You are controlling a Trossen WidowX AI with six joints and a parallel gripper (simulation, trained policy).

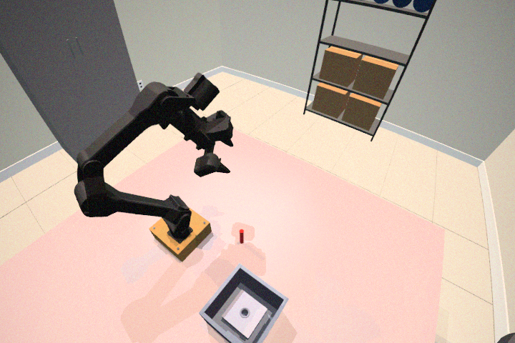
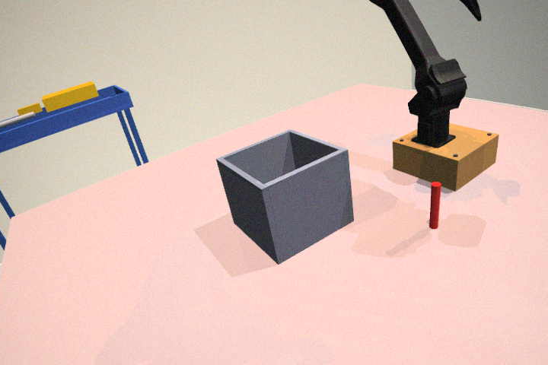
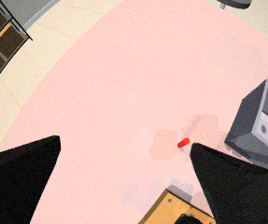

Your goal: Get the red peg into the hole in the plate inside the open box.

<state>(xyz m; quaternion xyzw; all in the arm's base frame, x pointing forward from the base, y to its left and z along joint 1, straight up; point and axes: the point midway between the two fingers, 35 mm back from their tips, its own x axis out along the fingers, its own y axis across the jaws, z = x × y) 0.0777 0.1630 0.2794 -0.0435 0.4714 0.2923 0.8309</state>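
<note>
Right now the red peg is 280 mm below my gripper tip, 80 mm ahead of it and 60 mm to the right of it.
</note>
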